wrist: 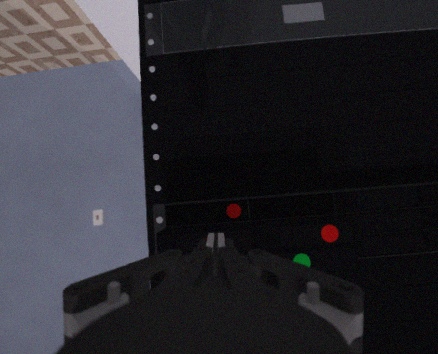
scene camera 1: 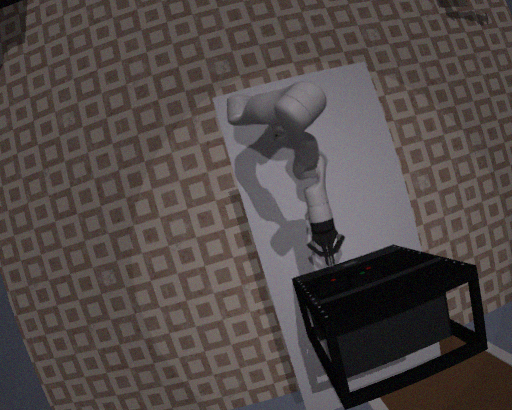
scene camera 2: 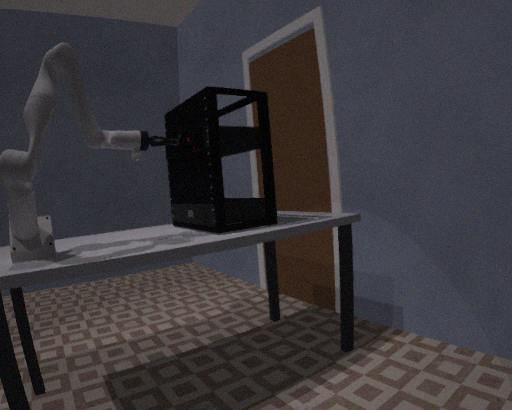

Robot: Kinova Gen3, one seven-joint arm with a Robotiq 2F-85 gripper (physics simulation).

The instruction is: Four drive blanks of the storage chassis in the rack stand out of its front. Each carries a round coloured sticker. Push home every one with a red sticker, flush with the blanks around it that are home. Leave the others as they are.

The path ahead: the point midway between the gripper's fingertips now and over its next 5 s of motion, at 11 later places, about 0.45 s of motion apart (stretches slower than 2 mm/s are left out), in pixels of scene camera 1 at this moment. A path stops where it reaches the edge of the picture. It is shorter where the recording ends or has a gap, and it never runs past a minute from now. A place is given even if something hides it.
My gripper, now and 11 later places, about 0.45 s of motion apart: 331, 266; 333, 270; 332, 272; 334, 275; 334, 278; 335, 280; 336, 283; 338, 285; 336, 282; 333, 270; 333, 260; 354, 250
